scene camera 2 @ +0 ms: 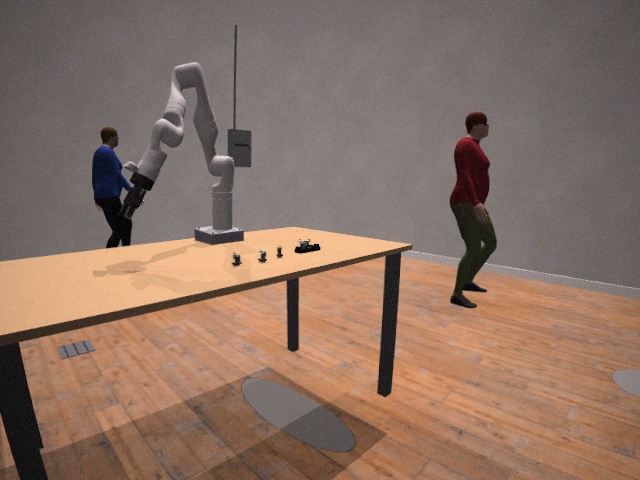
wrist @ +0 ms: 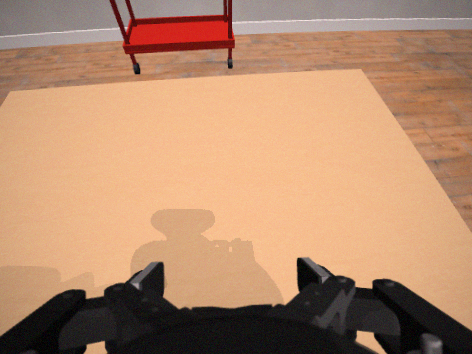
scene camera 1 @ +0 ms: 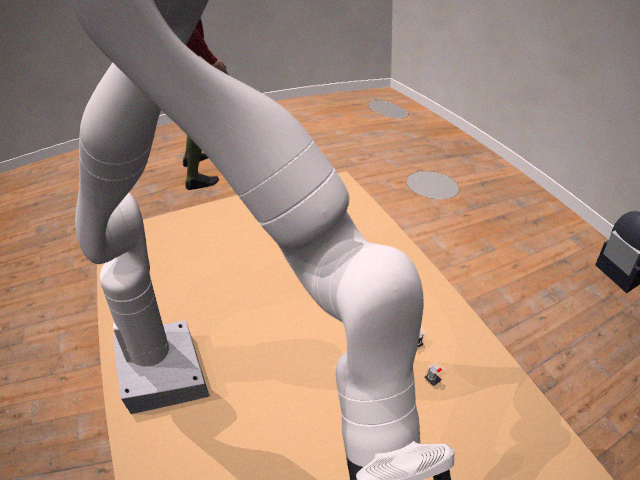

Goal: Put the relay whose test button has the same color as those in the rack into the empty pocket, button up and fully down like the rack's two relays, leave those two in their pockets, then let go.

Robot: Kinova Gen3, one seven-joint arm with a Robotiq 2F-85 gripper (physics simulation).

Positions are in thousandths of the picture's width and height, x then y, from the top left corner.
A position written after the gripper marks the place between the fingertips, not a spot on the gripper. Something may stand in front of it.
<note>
In view: the gripper (scene camera 2: 195, 453).
The gripper also shows in the wrist view (wrist: 490, 778).
</note>
